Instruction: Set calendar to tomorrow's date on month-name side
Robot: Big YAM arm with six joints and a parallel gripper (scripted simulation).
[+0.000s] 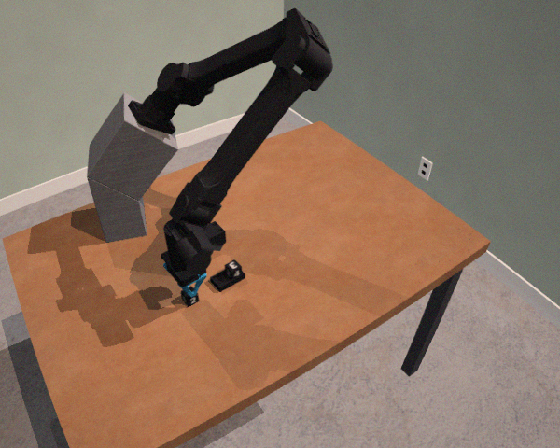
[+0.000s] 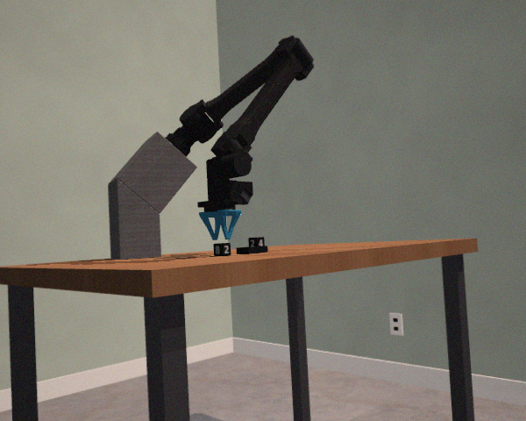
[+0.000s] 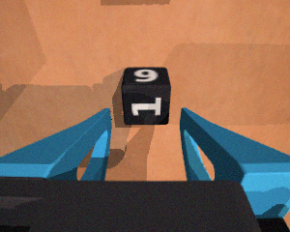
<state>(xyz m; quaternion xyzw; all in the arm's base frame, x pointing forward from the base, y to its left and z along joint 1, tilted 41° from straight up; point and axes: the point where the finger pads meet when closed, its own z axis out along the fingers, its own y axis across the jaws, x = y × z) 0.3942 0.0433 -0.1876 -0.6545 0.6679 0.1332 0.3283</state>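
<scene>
Now: the black tray 11 cm to the left of my hand, 4 cm below it and 1 cm behind it.
</scene>
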